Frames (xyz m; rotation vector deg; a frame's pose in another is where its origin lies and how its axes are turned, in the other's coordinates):
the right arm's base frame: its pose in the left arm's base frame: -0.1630 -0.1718 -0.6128 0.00 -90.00 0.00
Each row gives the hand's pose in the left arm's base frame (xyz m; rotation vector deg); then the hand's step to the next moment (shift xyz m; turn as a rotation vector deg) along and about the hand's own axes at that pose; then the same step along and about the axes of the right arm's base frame.
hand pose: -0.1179 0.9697 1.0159 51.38 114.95 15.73
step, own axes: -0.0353 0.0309 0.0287 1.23 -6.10 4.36
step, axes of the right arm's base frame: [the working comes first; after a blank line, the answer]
step, axes of the left arm's base frame: 0.0501 -0.0063 0.0218 0.12 -4.13 -6.37

0.0218 -0.0063 -0.0501 -6.37 -4.13 -0.12
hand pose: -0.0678 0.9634 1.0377 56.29 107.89 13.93
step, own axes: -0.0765 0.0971 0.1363 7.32 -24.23 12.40
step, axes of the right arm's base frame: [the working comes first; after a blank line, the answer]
step, axes of the left arm's base frame: 0.1796 -0.0231 0.0328 -4.10 -13.52 -24.39

0.0328 -0.0231 -0.1796 -24.39 -13.52 4.10
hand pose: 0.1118 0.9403 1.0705 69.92 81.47 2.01
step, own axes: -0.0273 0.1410 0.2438 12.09 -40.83 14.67
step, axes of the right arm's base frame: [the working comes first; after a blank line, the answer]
step, axes of the left arm's base frame: 0.2615 -0.1017 0.0368 -11.57 -19.20 -39.06

0.0368 -0.1017 -0.2615 -39.06 -19.20 11.57
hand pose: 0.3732 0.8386 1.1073 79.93 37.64 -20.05
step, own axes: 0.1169 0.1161 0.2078 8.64 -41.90 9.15
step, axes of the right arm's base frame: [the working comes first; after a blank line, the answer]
step, axes of the left arm's base frame: 0.2048 -0.1662 0.0281 -16.09 -14.51 -38.01

0.0281 -0.1662 -0.2048 -38.01 -14.51 16.09
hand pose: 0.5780 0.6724 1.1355 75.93 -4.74 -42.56
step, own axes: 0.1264 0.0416 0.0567 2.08 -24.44 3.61
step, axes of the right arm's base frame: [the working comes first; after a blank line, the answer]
step, axes of the left arm's base frame: 0.0898 -0.1131 0.0086 -10.87 -5.43 -21.61

0.0086 -0.1131 -0.0898 -21.61 -5.43 10.87
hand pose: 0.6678 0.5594 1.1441 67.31 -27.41 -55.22
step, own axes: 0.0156 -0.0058 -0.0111 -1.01 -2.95 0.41
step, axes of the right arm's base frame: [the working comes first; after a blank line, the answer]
step, axes of the left arm's base frame: 0.0145 -0.0073 -0.0117 -1.97 0.41 -2.42

-0.0117 -0.0073 -0.0145 -2.42 0.41 1.97
